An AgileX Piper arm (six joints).
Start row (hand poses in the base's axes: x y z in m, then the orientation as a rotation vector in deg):
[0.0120, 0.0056, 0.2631, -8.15, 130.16, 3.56]
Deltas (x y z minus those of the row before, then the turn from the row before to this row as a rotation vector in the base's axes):
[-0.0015, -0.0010, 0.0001, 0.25, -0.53, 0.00]
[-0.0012, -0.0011, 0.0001, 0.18, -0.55, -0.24]
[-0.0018, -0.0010, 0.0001, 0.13, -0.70, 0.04]
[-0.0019, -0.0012, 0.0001, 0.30, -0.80, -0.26]
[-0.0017, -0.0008, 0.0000, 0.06, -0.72, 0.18]
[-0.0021, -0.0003, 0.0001, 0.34, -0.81, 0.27]
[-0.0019, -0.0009, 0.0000, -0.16, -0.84, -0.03]
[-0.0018, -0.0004, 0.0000, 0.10, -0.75, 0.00]
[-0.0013, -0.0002, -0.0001, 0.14, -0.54, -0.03]
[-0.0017, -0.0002, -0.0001, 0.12, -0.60, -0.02]
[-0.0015, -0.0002, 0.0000, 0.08, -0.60, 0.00]
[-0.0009, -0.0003, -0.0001, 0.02, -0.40, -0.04]
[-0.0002, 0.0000, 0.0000, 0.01, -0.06, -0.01]
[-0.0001, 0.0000, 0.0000, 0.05, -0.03, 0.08]
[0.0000, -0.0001, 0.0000, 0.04, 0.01, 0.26]
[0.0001, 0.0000, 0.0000, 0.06, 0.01, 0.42]
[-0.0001, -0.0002, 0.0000, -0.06, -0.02, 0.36]
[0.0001, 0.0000, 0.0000, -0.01, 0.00, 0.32]
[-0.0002, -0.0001, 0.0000, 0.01, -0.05, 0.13]
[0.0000, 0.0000, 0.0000, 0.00, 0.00, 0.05]
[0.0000, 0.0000, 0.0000, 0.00, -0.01, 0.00]
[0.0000, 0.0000, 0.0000, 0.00, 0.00, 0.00]
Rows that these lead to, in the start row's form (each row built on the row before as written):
[0.0105, 0.0046, 0.2632, -8.02, 129.62, 3.80]
[0.0093, 0.0035, 0.2633, -7.66, 129.07, 3.83]
[0.0075, 0.0025, 0.2634, -7.64, 128.36, 3.94]
[0.0056, 0.0013, 0.2635, -7.19, 127.56, 4.07]
[0.0039, 0.0005, 0.2635, -7.36, 126.83, 4.18]
[0.0018, 0.0002, 0.2636, -7.48, 125.99, 4.64]
[-0.0001, -0.0007, 0.2636, -7.55, 125.16, 4.38]
[-0.0019, -0.0011, 0.2636, -7.50, 124.41, 4.43]
[-0.0032, -0.0013, 0.2635, -7.39, 123.86, 4.52]
[-0.0049, -0.0015, 0.2634, -7.31, 123.25, 4.59]
[-0.0064, -0.0017, 0.2634, -7.27, 122.65, 4.63]
[-0.0073, -0.0020, 0.2633, -7.22, 122.25, 4.60]
[-0.0075, -0.0020, 0.2633, -7.20, 122.19, 4.60]
[-0.0076, -0.0020, 0.2633, -7.26, 122.15, 4.70]
[-0.0076, -0.0021, 0.2633, -7.51, 122.14, 4.90]
[-0.0075, -0.0021, 0.2633, -7.92, 122.12, 5.21]
[-0.0076, -0.0023, 0.2633, -8.34, 122.09, 5.36]
[-0.0075, -0.0023, 0.2633, -8.69, 122.07, 5.54]
[-0.0077, -0.0024, 0.2633, -8.82, 122.01, 5.62]
[-0.0077, -0.0024, 0.2633, -8.87, 122.01, 5.65]
[-0.0077, -0.0024, 0.2633, -8.87, 122.00, 5.65]
[-0.0077, -0.0024, 0.2633, -8.87, 122.00, 5.65]

